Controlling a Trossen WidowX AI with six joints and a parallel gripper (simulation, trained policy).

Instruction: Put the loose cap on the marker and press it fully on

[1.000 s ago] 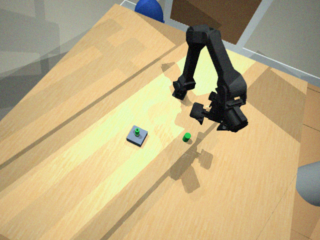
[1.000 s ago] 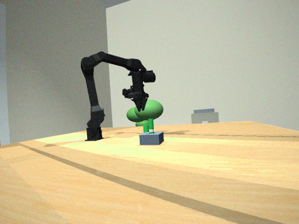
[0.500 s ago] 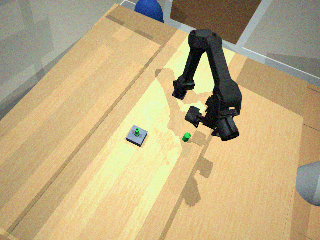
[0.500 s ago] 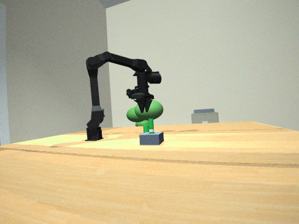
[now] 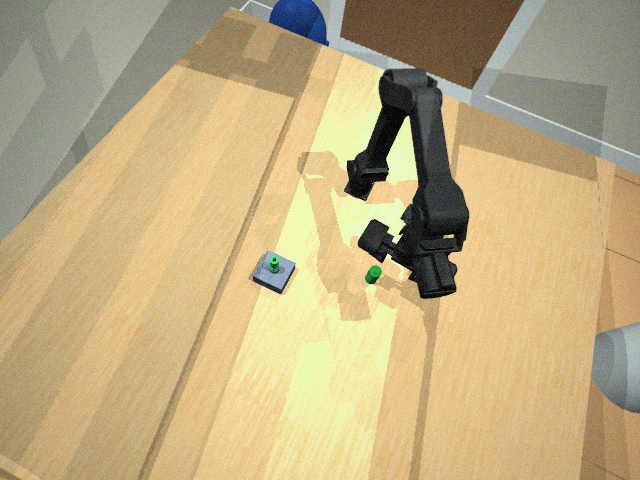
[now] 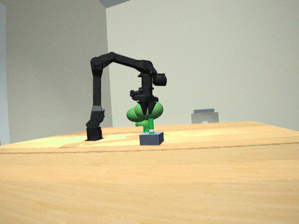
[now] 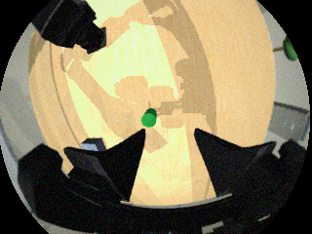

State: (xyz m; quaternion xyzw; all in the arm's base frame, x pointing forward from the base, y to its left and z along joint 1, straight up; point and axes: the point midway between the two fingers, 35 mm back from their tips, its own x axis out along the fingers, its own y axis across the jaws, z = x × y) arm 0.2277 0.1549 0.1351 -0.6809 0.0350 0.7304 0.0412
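Right now my gripper tip is 8 cm above the green cap and 3 cm to the left of it. Round my gripper tip: green marker (24 cm to the right, 9 cm ahead, 3 cm below); then grey-blue holder block (24 cm to the right, 9 cm ahead, 8 cm below).
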